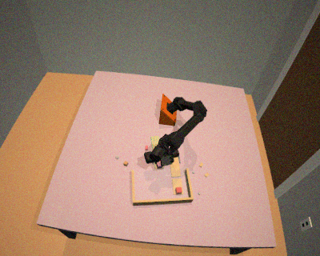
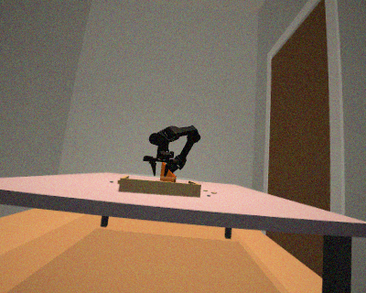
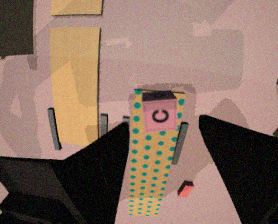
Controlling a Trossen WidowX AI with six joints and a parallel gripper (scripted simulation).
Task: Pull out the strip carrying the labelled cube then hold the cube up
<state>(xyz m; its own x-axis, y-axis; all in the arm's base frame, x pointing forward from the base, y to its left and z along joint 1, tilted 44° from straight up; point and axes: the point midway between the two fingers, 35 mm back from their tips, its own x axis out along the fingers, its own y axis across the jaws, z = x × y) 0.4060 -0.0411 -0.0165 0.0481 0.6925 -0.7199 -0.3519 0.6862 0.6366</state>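
Right now the pink labelled cube is 40 mm below my gripper tip. From my gripper tip the other things lie so: plain yellow strip 90 mm to the left, 50 mm below, 10 mm behind.
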